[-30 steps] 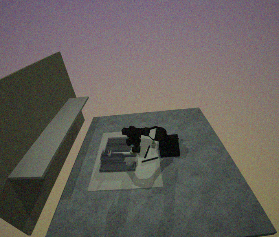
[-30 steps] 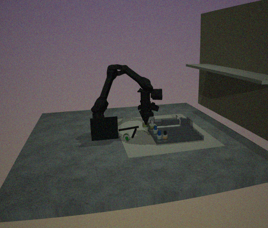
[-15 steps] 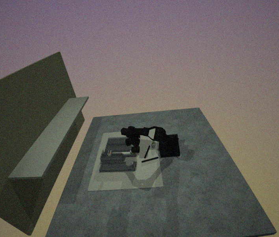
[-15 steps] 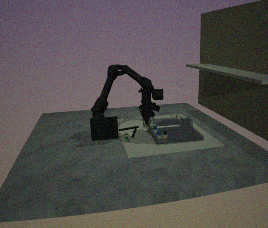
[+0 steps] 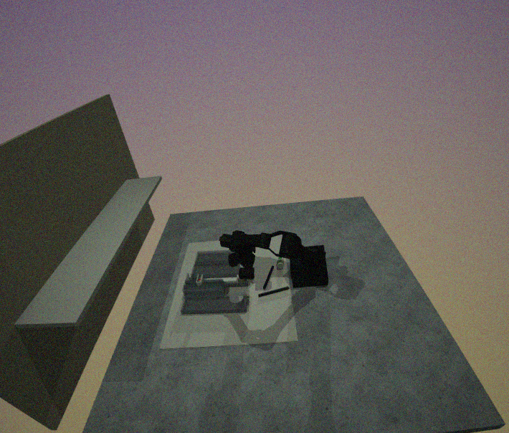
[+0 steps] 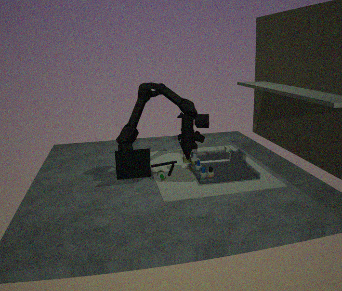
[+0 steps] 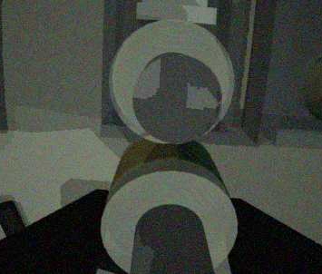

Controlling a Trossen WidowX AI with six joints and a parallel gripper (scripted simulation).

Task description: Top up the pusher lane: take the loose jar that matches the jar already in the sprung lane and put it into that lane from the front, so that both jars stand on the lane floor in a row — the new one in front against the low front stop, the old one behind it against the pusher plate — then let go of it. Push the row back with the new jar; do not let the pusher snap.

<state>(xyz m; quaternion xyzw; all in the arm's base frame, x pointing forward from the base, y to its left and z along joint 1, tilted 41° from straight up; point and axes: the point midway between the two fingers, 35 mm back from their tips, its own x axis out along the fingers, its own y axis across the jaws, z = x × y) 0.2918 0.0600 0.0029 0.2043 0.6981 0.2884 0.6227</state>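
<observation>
The pale mat is 9 cm ahead of my gripper tip and 5 cm below it. Round my gripper tip: wall shelf (55 cm ahead, 6 cm to the left, 32 cm above).
</observation>
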